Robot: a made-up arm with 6 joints.
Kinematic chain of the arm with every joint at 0, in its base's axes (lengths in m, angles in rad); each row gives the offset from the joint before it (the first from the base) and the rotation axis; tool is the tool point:
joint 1: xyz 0 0 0.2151 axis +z
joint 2: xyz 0 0 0 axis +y
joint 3: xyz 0 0 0.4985 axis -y
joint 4: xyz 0 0 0 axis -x
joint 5: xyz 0.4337 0 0 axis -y
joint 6: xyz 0 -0.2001 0 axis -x
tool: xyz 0 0 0
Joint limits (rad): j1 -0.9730..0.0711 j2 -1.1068..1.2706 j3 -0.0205..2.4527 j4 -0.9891..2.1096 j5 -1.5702..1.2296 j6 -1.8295..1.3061
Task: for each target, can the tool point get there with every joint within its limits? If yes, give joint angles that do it. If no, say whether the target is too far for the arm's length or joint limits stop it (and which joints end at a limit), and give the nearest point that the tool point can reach.
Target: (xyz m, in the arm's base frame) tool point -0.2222 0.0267 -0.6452
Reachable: no: joint limits stop it (at a limit: joint 1, joint 2, joint 3, joint 4) | nearest point 0.1541 -0.4216 -0.1005 | short by 0.800 m
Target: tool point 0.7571 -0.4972 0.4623
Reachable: yes | joints -0.4873 1.0474 0.6475 1.1328 -0.9891 -0.4573
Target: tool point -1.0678 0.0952 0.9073
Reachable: no: too far | nearest point -0.8168 0.0728 0.7446 | short by 0.300 m
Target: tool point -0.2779 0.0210 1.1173
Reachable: yes | joints -0.0830 -0.5503 0.6259 1.5605 -0.0396 0.9593
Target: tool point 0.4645 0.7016 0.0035
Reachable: no: joint limits stop it (at a limit: joint 1, joint 2, joint 3, joint 4) | nearest point 0.7518 0.1565 -0.0069 | short by 0.616 m
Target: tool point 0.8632 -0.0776 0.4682
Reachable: yes | joints -0.1204 0.9063 0.3633 1.7045 -0.4473 0.9303
